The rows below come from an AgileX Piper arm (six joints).
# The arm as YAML. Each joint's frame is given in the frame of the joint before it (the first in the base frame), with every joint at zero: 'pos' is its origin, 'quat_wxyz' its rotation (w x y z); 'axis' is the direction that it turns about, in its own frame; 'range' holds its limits. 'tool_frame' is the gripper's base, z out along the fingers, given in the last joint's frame.
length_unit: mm
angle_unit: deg
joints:
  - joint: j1
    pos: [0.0, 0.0, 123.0]
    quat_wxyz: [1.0, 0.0, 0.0, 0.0]
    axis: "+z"
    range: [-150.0, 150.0]
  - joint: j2
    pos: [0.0, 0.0, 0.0]
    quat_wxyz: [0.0, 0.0, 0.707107, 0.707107]
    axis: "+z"
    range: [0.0, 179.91]
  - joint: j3
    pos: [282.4, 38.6, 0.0]
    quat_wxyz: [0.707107, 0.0, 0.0, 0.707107]
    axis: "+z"
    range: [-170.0, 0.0]
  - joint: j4
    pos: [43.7, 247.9, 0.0]
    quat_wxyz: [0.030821, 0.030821, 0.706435, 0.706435]
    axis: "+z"
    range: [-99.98, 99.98]
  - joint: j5
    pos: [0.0, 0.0, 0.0]
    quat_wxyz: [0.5, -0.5, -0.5, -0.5]
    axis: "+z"
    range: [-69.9, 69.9]
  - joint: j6
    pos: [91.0, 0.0, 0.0]
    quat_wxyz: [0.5, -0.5, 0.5, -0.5]
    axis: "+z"
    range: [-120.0, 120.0]
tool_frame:
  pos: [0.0, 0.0, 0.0]
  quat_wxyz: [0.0, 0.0, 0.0, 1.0]
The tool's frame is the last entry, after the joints.
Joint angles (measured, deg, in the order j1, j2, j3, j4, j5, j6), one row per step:
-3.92, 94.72, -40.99, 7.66, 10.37, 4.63
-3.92, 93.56, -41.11, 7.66, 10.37, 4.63
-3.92, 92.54, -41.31, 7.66, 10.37, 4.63
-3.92, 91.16, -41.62, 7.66, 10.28, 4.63
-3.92, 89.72, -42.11, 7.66, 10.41, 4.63
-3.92, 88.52, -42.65, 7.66, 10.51, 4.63
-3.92, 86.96, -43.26, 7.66, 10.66, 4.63
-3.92, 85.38, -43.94, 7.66, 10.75, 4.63
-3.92, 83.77, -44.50, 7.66, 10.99, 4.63
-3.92, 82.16, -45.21, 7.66, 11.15, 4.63
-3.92, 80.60, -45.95, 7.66, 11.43, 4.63
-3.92, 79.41, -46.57, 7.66, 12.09, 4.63
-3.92, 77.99, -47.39, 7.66, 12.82, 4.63
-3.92, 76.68, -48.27, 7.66, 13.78, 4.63
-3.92, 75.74, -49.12, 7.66, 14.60, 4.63
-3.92, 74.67, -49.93, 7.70, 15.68, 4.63
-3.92, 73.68, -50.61, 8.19, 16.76, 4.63
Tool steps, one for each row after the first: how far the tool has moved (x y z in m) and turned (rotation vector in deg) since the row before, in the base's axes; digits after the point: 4 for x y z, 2 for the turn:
-0.0001, 0.0000, 0.0064, -0.09, -1.28, 0.00
0.0002, 0.0000, 0.0060, -0.08, -1.22, 0.00
0.0004, 0.0000, 0.0084, -0.13, -1.77, -0.01
0.0005, 0.0000, 0.0093, -0.11, -1.80, 0.01
0.0007, 0.0000, 0.0084, -0.10, -1.64, 0.01
0.0002, 0.0000, 0.0106, -0.13, -2.02, 0.02
0.0001, 0.0000, 0.0112, -0.14, -2.17, 0.01
-0.0010, 0.0001, 0.0107, -0.11, -1.93, 0.03
-0.0008, 0.0001, 0.0116, -0.14, -2.16, 0.02
-0.0012, 0.0001, 0.0114, -0.12, -2.02, 0.03
-0.0015, 0.0002, 0.0084, -0.04, -1.16, 0.08
-0.0019, 0.0003, 0.0106, -0.06, -1.52, 0.09
-0.0021, 0.0003, 0.0101, -0.03, -1.24, 0.12
-0.0013, 0.0003, 0.0083, -0.03, -0.98, 0.10
-0.0023, 0.0004, 0.0084, 0.03, -0.81, 0.12
-0.0025, 0.0006, 0.0072, 0.47, -0.63, -0.02

